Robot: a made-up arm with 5 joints.
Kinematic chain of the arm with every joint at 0, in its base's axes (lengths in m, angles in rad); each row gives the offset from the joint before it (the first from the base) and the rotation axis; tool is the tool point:
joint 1: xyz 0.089 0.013 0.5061 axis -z
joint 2: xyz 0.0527 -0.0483 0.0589 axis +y
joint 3: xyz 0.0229 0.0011 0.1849 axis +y
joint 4: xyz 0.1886 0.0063 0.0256 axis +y
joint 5: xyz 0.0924 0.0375 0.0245 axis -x
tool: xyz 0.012 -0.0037 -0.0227
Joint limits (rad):
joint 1: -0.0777..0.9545
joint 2: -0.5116..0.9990
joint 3: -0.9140..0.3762
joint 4: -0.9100..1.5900
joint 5: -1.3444..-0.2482
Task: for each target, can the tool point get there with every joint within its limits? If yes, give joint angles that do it. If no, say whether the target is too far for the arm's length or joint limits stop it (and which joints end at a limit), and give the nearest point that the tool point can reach.
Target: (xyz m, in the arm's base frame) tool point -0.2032 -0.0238 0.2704
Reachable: no: joint limits stop it (at a limit: joint 1, joint 2, joint 3, joint 5) | nearest point 0.1963 -0.1409 0.4218 | short by 0.443 m
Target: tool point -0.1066 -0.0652 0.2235
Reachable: no: joint limits stop it (at a limit: joint 1, joint 2, joint 3, joint 5) | nearest point 0.2023 -0.1494 0.4042 | short by 0.368 m
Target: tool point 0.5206 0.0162 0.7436
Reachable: yes | joints 0.0281 0.4705 -0.6928 0.7442 -1.1117
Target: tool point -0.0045 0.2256 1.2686
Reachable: no: too far | nearest point 0.0595 0.0802 1.0177 | short by 0.297 m
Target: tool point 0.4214 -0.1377 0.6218
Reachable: yes | joints 0.4701 0.3707 -0.1959 1.1911 -1.1809
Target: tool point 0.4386 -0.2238 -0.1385
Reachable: no: too far | nearest point 0.3428 -0.1589 0.3629 | short by 0.515 m
